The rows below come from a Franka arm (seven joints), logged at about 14 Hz.
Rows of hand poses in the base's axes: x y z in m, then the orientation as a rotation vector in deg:
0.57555 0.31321 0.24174 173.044 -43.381 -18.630
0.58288 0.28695 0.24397 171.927 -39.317 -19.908
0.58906 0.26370 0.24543 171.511 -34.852 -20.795
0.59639 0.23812 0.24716 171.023 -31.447 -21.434
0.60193 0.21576 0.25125 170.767 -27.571 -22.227
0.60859 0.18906 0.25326 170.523 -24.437 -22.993
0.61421 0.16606 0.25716 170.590 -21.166 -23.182
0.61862 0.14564 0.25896 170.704 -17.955 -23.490
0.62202 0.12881 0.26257 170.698 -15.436 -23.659
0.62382 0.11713 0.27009 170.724 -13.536 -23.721
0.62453 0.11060 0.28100 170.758 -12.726 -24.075
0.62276 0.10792 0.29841 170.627 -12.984 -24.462
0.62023 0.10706 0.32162 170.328 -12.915 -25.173
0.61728 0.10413 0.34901 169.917 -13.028 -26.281
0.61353 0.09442 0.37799 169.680 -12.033 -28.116
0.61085 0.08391 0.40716 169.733 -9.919 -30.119
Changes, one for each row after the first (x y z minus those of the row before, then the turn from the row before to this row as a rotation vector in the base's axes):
0.00733 -0.02626 0.00223 -1.343 1.339 2.547
0.00618 -0.02325 0.00146 -0.735 0.923 2.875
0.00733 -0.02558 0.00173 -0.657 0.718 2.208
0.00554 -0.02236 0.00409 -0.368 0.775 2.525
0.00666 -0.02670 0.00201 -0.242 0.708 2.043
0.00562 -0.02300 0.00390 -0.015 0.279 2.157
0.00441 -0.02042 0.00180 0.115 0.335 2.106
0.00340 -0.01683 0.00361 0.023 0.231 1.660
0.00180 -0.01168 0.00752 0.058 0.125 1.253
0.00071 -0.00653 0.01091 0.113 0.259 0.513
-0.00177 -0.00268 0.01741 -0.063 0.258 -0.183
-0.00253 -0.00086 0.02321 -0.158 0.509 0.028
-0.00295 -0.00293 0.02739 -0.192 0.775 -0.109
-0.00375 -0.00971 0.02898 0.166 1.265 0.559
-0.00268 -0.01051 0.02917 0.563 1.373 1.250

